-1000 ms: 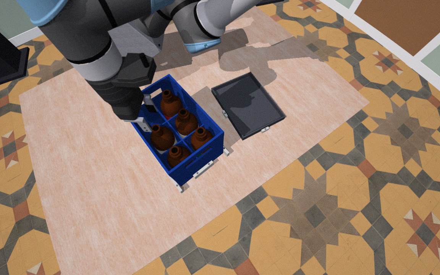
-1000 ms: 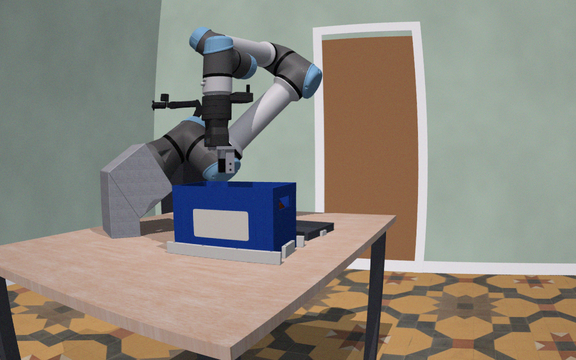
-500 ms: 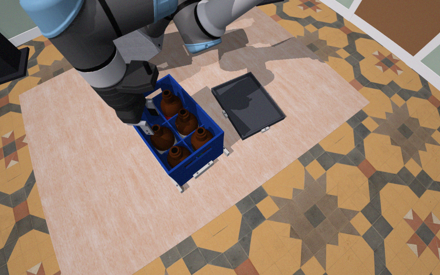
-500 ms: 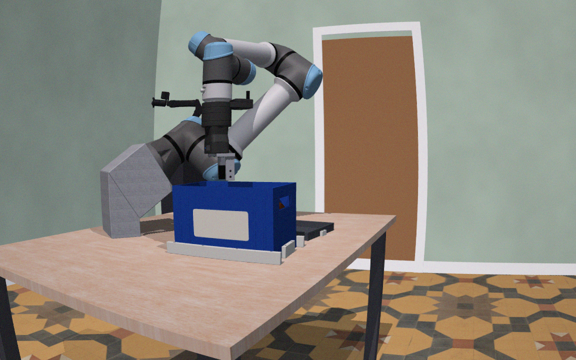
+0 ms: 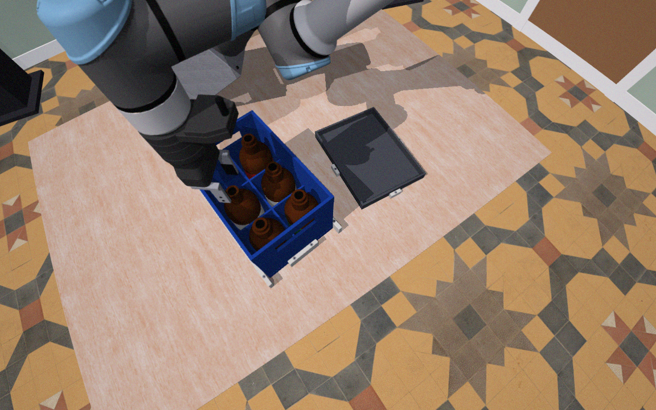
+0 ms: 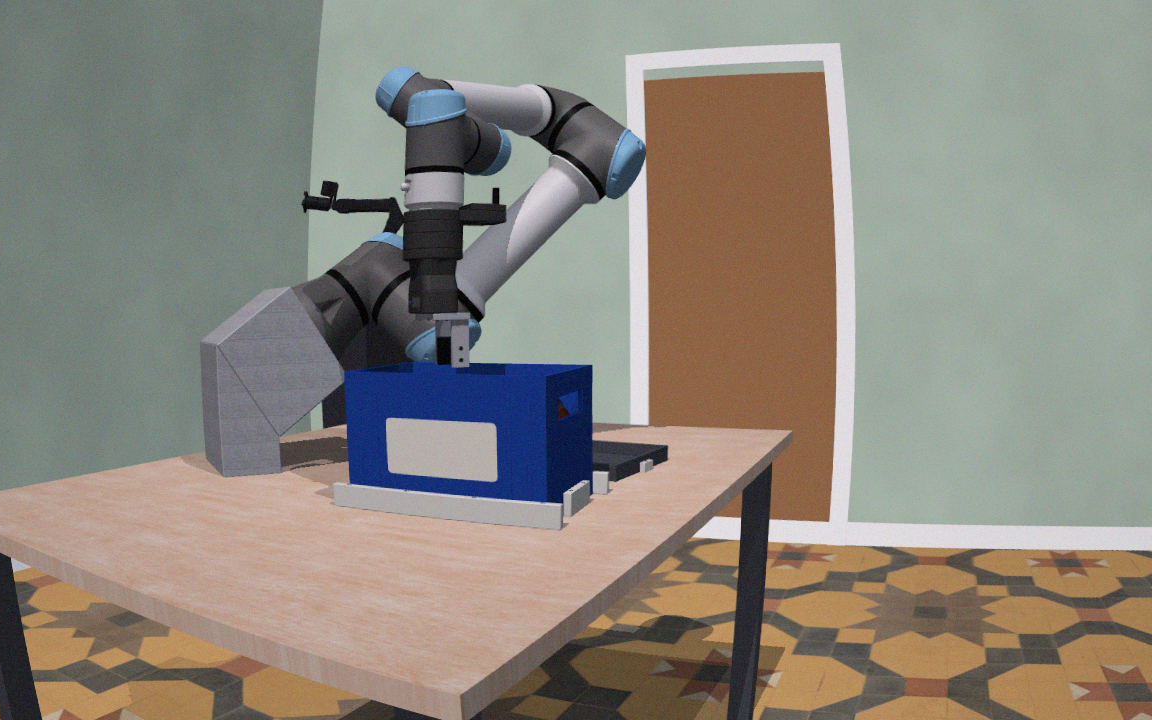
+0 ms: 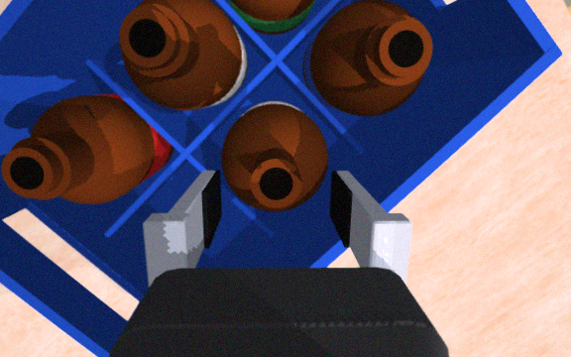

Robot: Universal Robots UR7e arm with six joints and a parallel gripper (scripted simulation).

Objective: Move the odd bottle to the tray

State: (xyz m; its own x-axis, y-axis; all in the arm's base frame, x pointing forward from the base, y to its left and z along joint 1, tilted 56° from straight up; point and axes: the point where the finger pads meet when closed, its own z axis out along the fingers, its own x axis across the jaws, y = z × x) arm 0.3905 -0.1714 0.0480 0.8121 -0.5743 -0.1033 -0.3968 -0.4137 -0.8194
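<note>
Right now the blue crate is 12 cm below my hand, 4 cm to the left of it and 1 cm behind it. From my hand the other things lie so: glass bottle 11 cm below, 11 cm behind, 6 cm to the left; dark tray 34 cm to the left, 19 cm below, 7 cm behind.
</note>
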